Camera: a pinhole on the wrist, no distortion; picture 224 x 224 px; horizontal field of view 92.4 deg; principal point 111.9 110.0 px. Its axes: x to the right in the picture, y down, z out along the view. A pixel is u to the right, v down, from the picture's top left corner.
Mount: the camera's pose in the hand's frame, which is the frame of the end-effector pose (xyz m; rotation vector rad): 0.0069 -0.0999 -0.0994 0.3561 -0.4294 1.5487
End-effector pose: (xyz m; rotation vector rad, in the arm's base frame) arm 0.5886 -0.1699 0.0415 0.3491 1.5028 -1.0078
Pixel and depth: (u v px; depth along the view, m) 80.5 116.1 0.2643
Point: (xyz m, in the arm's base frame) 0.4414 -0.4043 0.1805
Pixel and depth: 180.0 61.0 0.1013
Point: 0.5262 -0.2552 0.0359
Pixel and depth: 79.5 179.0 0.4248
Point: 0.4797 -0.4653 0.4800
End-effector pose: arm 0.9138 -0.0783 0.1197 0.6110 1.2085 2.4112
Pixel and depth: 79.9 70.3 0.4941
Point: 0.9767 0.4486 -0.0780
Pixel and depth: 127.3 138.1 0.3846
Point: 1.1761 0.1678 0.0427
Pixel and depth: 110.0 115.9 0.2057
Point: 0.9934 0.0799 -0.0055
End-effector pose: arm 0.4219 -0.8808 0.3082 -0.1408 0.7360 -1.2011
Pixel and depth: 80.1 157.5 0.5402
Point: 0.1514 -0.9303 0.8725
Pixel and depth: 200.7 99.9 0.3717
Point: 0.6378 -1.0037 0.5902
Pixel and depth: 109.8 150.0 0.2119
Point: 0.2928 -0.9105 0.5021
